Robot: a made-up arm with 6 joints. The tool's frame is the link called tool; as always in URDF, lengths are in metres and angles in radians. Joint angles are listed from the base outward. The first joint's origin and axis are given. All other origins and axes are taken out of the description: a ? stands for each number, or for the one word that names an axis. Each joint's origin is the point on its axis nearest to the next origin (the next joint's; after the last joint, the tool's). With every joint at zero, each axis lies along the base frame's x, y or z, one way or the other. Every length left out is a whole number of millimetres.
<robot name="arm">
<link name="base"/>
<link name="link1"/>
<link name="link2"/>
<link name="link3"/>
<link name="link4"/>
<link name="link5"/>
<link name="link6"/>
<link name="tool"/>
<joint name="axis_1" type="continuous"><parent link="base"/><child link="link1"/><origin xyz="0.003 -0.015 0.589" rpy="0 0 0"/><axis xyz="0 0 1"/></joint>
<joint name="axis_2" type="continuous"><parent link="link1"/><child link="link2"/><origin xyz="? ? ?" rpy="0 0 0"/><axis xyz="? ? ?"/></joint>
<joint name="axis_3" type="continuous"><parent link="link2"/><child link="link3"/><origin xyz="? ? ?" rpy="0 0 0"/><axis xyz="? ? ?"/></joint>
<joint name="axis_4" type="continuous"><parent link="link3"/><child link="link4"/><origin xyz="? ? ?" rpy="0 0 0"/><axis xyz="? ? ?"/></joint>
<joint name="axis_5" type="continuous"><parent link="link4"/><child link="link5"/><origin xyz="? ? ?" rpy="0 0 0"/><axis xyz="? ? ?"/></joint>
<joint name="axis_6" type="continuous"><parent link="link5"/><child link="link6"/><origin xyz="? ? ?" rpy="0 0 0"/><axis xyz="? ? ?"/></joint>
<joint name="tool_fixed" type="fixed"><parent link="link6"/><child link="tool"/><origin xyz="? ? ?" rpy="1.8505 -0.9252 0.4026"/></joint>
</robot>
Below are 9 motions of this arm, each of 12 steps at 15 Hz.
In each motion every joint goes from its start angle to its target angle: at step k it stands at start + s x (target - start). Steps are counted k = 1, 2, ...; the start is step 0. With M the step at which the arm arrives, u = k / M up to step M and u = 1 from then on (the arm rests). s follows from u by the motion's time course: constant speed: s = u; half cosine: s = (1 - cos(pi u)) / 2; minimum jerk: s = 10 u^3 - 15 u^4 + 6 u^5.
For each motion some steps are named. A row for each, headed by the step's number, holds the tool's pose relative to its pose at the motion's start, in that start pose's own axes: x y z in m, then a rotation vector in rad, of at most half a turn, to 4 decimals.
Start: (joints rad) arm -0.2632 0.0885 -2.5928 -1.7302 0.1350 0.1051
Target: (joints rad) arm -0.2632 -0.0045 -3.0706 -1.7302 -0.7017 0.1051
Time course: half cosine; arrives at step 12
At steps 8, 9, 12:
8: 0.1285 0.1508 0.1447 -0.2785 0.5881 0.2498
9: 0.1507 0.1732 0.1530 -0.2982 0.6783 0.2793
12: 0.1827 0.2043 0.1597 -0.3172 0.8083 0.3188

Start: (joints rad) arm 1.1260 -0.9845 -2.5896 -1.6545 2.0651 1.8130
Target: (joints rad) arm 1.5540 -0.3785 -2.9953 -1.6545 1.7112 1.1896
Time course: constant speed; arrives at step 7
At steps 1, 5, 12:
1: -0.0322 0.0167 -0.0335 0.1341 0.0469 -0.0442
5: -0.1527 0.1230 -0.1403 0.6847 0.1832 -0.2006
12: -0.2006 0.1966 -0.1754 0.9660 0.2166 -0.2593

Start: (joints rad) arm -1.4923 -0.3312 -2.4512 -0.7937 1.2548 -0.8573
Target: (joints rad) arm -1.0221 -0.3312 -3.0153 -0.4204 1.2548 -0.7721
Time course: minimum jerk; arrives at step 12
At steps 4, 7, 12:
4: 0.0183 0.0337 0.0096 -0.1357 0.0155 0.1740
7: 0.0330 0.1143 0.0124 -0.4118 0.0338 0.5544
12: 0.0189 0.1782 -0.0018 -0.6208 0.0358 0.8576

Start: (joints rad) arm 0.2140 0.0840 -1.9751 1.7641 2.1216 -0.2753
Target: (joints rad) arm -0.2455 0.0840 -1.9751 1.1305 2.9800 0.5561
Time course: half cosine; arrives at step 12
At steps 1, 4, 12:
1: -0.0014 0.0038 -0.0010 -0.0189 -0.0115 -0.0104
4: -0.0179 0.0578 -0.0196 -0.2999 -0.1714 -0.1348
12: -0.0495 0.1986 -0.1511 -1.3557 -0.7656 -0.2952

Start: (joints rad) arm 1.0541 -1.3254 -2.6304 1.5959 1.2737 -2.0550
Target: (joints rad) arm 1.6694 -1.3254 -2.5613 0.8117 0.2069 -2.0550
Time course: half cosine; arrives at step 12
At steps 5, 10, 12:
5: 0.1231 0.2160 -0.0222 -0.1277 0.0570 -0.5544
10: 0.3976 0.4224 -0.1270 -0.2549 0.1227 -1.3710
12: 0.4317 0.4344 -0.1429 -0.2615 0.1286 -1.4653

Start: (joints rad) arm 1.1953 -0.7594 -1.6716 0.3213 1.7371 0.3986
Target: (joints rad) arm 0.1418 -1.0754 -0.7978 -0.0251 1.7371 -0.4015
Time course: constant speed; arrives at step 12
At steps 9, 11, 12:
9: -0.1559 0.1497 0.1617 -0.4796 0.1126 -0.4782
11: -0.1969 0.1983 0.1683 -0.5514 0.0503 -0.5812
12: -0.2184 0.2221 0.1670 -0.5813 0.0082 -0.6268

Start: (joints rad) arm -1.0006 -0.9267 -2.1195 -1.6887 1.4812 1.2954
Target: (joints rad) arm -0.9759 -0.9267 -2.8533 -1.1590 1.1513 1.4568
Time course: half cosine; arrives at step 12
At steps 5, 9, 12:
5: 0.0360 -0.0237 0.0611 -0.1733 -0.3698 0.0449
9: 0.0888 -0.0349 0.1678 -0.4131 -0.8563 0.1831
12: 0.1040 -0.0316 0.2066 -0.4871 -1.0026 0.2429

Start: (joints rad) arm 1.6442 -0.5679 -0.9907 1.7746 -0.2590 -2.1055
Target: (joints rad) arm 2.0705 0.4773 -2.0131 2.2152 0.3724 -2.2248
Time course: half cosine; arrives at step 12
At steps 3, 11, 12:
3: -0.0185 -0.0724 -0.0121 0.0359 -0.0823 0.1334
11: -0.0024 -0.4505 -0.2300 0.1432 -0.5158 0.9056
12: 0.0002 -0.4562 -0.2363 0.1432 -0.5242 0.9211

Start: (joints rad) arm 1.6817 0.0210 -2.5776 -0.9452 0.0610 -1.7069
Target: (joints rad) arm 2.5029 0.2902 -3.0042 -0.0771 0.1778 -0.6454
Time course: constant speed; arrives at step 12
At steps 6, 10, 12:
6: -0.0242 0.0417 -0.0208 -1.1573 -0.5579 0.3051
10: -0.0205 0.0380 -0.0231 -1.8908 -0.9001 0.6684
12: -0.0137 0.0349 -0.0142 -2.2297 -1.0625 0.9144

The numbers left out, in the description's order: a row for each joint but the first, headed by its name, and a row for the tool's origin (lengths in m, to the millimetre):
axis_2: xyz -0.027 -0.013 0, axis 0 1 0
axis_3: xyz 0.032 0 0.268, axis 0 1 0
axis_4: xyz 0.072 0 -0.294, axis 0 0 -1
axis_5: xyz -0.015 0.008 0, axis 0 1 0
axis_6: xyz 0.124 0 -0.179, axis 0 0 -1
tool: xyz -0.011 -0.029 0

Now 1 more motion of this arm.
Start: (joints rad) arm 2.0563 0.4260 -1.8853 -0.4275 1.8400 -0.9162
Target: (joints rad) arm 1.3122 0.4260 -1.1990 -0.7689 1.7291 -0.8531
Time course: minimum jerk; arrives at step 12
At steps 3, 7, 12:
3: -0.0516 -0.0016 0.0003 0.0081 -0.0991 -0.0073
7: -0.2967 -0.0520 -0.0737 0.1373 -0.5685 -0.0015
12: -0.4021 -0.1194 -0.1671 0.2826 -0.7974 0.0508

